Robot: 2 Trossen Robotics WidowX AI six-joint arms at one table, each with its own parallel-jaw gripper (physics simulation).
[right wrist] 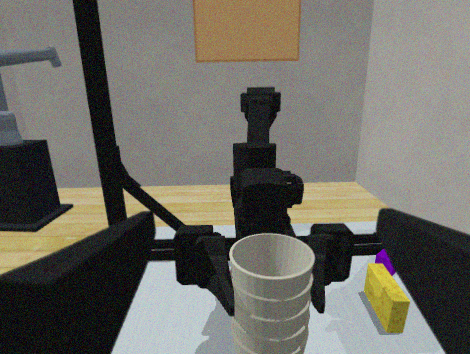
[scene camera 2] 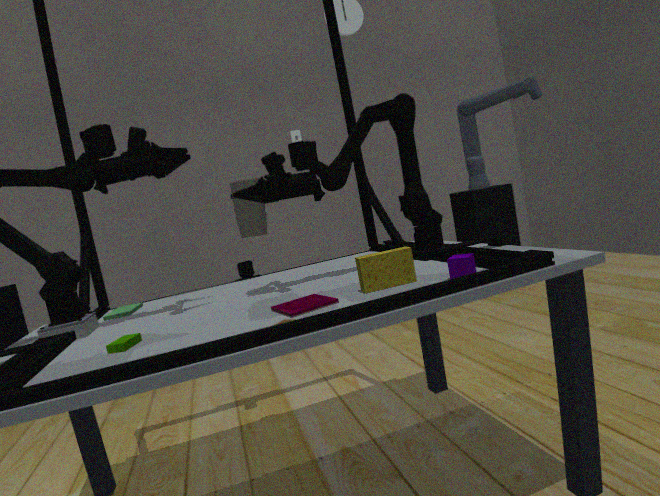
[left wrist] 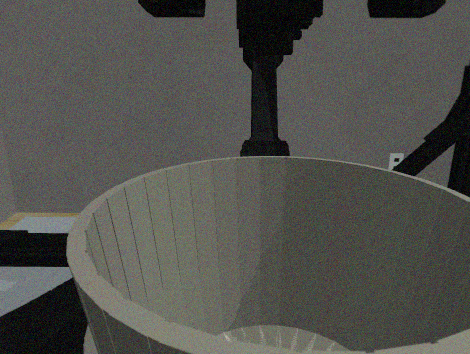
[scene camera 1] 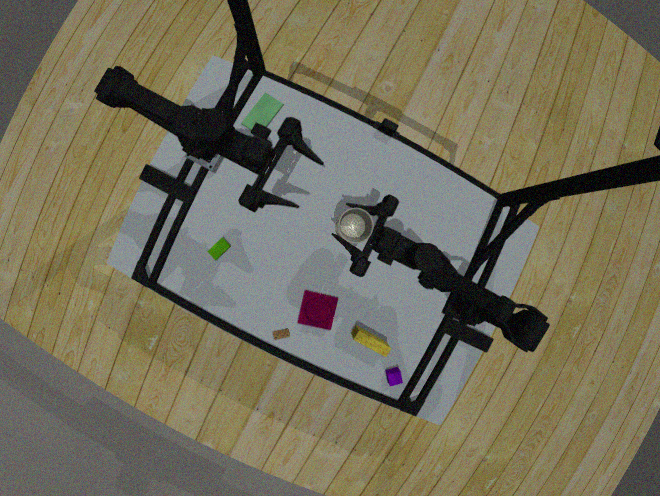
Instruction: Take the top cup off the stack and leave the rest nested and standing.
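Pixels of known places: left gripper, fingertip midpoint: [right wrist: 277, 310] [scene camera 2: 231, 196] [left wrist: 265, 253] [scene camera 1: 338, 218]; right gripper, fingertip midpoint: [right wrist: 265, 220] [scene camera 2: 188, 153] [scene camera 1: 311, 185]; left arm's base at its link origin: [scene camera 2: 430, 247] [scene camera 1: 463, 304]; right arm's base at its link origin: [scene camera 2: 67, 320] [scene camera 1: 206, 148].
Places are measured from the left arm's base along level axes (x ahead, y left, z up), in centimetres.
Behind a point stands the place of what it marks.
Note:
The cup stack [scene camera 1: 353, 226] {z 20.4, x 43.1, y -5.5 cm} [scene camera 2: 251, 219] [left wrist: 175, 240] {z 23.5, x 45.4, y -3.1 cm} [right wrist: 272, 324] is beige and roughly upright, with several nested rims showing in the right wrist view. In scene camera 2 its base hangs clear above the table, and no cup shows standing below it. My left gripper [scene camera 1: 340, 219] {z 22.3, x 46.9, y -5.6 cm} [scene camera 2: 233, 195] {z 22.3, x 46.9, y -5.6 cm} [right wrist: 277, 310] {z 22.3, x 46.9, y -5.6 cm} is shut on the stack, with a finger on each side of its upper part. Which cups the fingers touch is hard to tell. My right gripper [scene camera 1: 310, 185] {z 34.1, x 54.5, y -8.1 cm} [scene camera 2: 187, 155] {z 34.1, x 54.5, y -8.1 cm} is open and empty, raised to the left of the stack and facing it.
A crimson square [scene camera 1: 317, 309] {z -1.4, x 40.7, y 18.6 cm} [scene camera 2: 305, 304] {z -1.3, x 40.6, y 20.7 cm}, yellow block [scene camera 1: 370, 340] {z 4.9, x 24.2, y 19.8 cm} [scene camera 2: 386, 269] {z 1.6, x 23.6, y 22.0 cm}, purple cube [scene camera 1: 393, 376] {z 1.8, x 11.8, y 28.2 cm} [scene camera 2: 462, 265] {z 0.4, x 12.0, y 30.6 cm} and small orange block [scene camera 1: 281, 333] {z -1.4, x 47.4, y 29.6 cm} lie near the front edge. A bright green block [scene camera 1: 219, 248] {z -0.6, x 73.8, y 14.1 cm} [scene camera 2: 124, 342] {z -0.7, x 73.5, y 17.2 cm} lies left. A pale green slab [scene camera 1: 263, 110] {z -1.2, x 79.7, y -28.5 cm} [scene camera 2: 123, 310] {z -1.1, x 79.4, y -25.4 cm} lies by the right arm's base.

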